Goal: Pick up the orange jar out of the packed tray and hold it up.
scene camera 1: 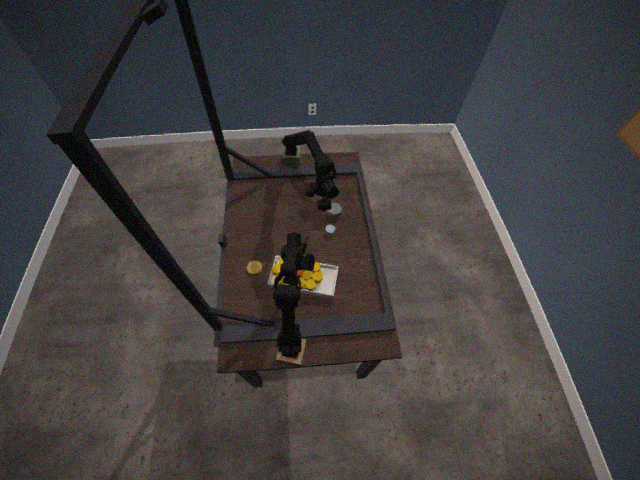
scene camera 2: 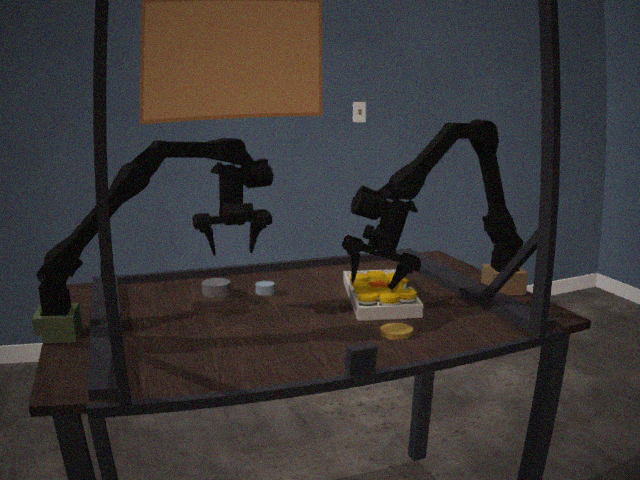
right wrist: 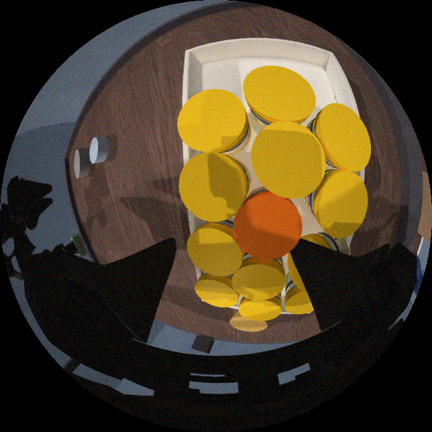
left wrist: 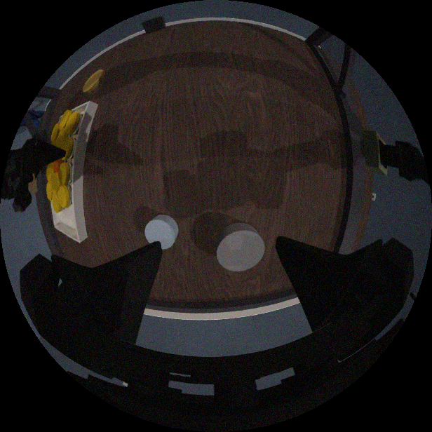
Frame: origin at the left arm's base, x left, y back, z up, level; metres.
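Seen in the pictures: left gripper, fingertip midpoint: (scene camera 2: 232, 254); right gripper, fingertip midpoint: (scene camera 2: 370, 287); left arm's base, link origin: (scene camera 1: 291, 151) (scene camera 2: 55, 310); right arm's base, link origin: (scene camera 1: 291, 349).
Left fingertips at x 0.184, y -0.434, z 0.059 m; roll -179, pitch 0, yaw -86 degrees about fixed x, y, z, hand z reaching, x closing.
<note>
Pixels of each thing's top centre, then the offset from my left fingertips to it.
- orange jar, top centre: (scene camera 2: 378, 283) (scene camera 1: 298, 270) dy -0.334, dx -0.109, dz -0.069 m
- white tray, top centre: (scene camera 2: 380, 286) (scene camera 1: 303, 274) dy -0.348, dx -0.085, dz -0.084 m
- light blue cylinder, top centre: (scene camera 2: 264, 283) (scene camera 1: 330, 228) dy -0.083, dx +0.040, dz -0.093 m
- wider grey cylinder, top centre: (scene camera 2: 216, 282) (scene camera 1: 334, 208) dy +0.041, dx +0.064, dz -0.087 m
- flat tan disc, top centre: (scene camera 2: 396, 328) (scene camera 1: 254, 267) dy -0.303, dx -0.319, dz -0.105 m
The orange jar (scene camera 1: 300, 272) (scene camera 2: 379, 283) (left wrist: 56, 165) (right wrist: 267, 225) stands in the white tray (scene camera 1: 328, 281) (scene camera 2: 390, 312) (left wrist: 78, 185) (right wrist: 260, 46), its lid showing among several yellow-lidded jars (scene camera 2: 368, 298) (right wrist: 287, 160) packed around it. My right gripper (scene camera 2: 372, 284) (right wrist: 234, 244) is open and empty, low over the tray. In the right wrist view the orange lid lies toward the right-hand fingertip, which overlaps its lower right edge; the other fingertip appears left of the tray. Whether the fingers touch jars is unclear. My left gripper (scene camera 2: 232, 253) (left wrist: 219, 245) is open and empty, high above the table.
A light blue cylinder (scene camera 1: 330, 228) (scene camera 2: 265, 288) (left wrist: 161, 231) and a wider grey cylinder (scene camera 1: 335, 208) (scene camera 2: 216, 287) (left wrist: 240, 250) stand near my left gripper. A flat tan disc (scene camera 1: 254, 267) (scene camera 2: 396, 330) (right wrist: 248, 323) lies beside the tray. Dark frame posts rise at the table edge.
</note>
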